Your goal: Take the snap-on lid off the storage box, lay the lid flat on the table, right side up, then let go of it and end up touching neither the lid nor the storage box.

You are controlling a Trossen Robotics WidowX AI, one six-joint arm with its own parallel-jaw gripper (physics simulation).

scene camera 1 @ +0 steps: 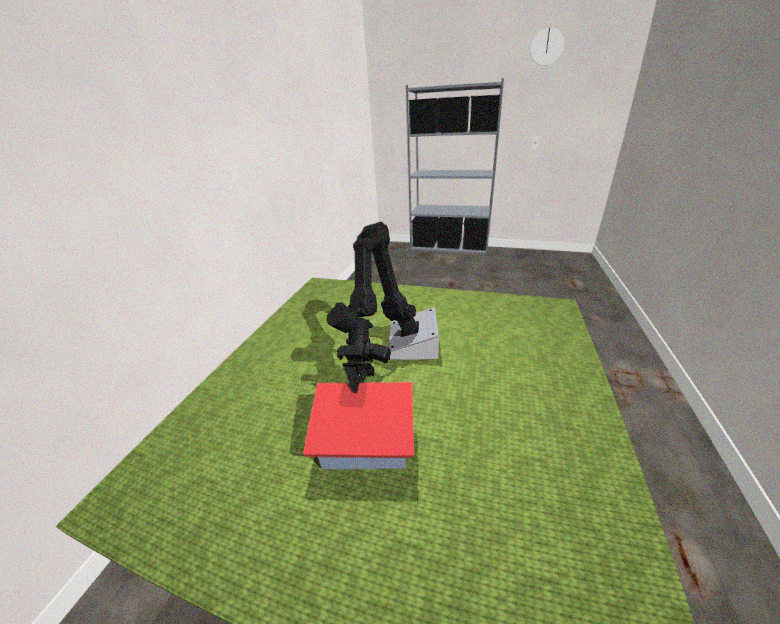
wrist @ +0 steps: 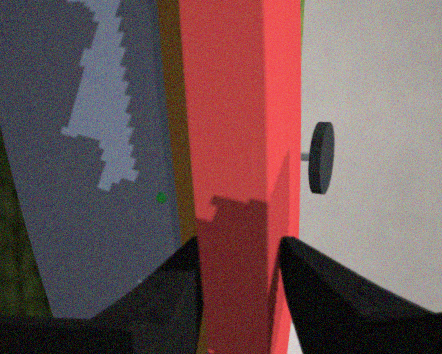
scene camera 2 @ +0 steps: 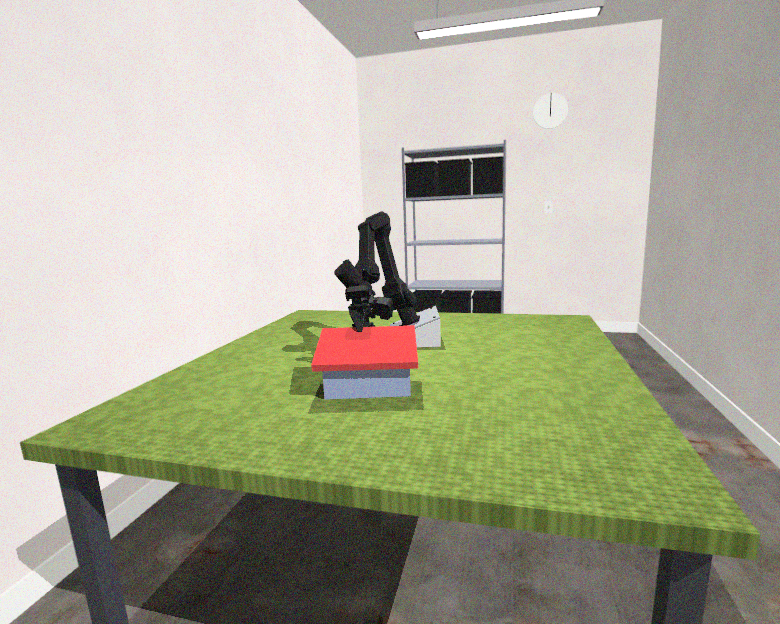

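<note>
The red lid (scene camera 1: pixel 364 422) (scene camera 2: pixel 367 351) (wrist: pixel 225 100) lies over the blue-grey storage box (scene camera 1: pixel 364 462) (scene camera 2: pixel 367 385) (wrist: pixel 45 175), right side up. Its edge nearest the arm is raised, so the lid slopes down toward the scene cameras. In the wrist view a thin brown strip of its underside shows beside the box wall. My gripper (scene camera 1: pixel 354 389) (scene camera 2: pixel 358 328) (wrist: pixel 242 248) is shut on that raised edge, one finger on each side of the rim. The box stands on the green table top (scene camera 1: pixel 520 468) (scene camera 2: pixel 520 422). The contact between lid and box at the front edge is hard to make out.
A light grey wedge-shaped block (scene camera 1: pixel 426 335) (scene camera 2: pixel 429 332) stands behind the box at the arm's base. The table's left edge runs near a wall. A shelf rack (scene camera 1: pixel 455 86) (scene camera 2: pixel 455 150) with black bins stands against the back wall, beyond the table.
</note>
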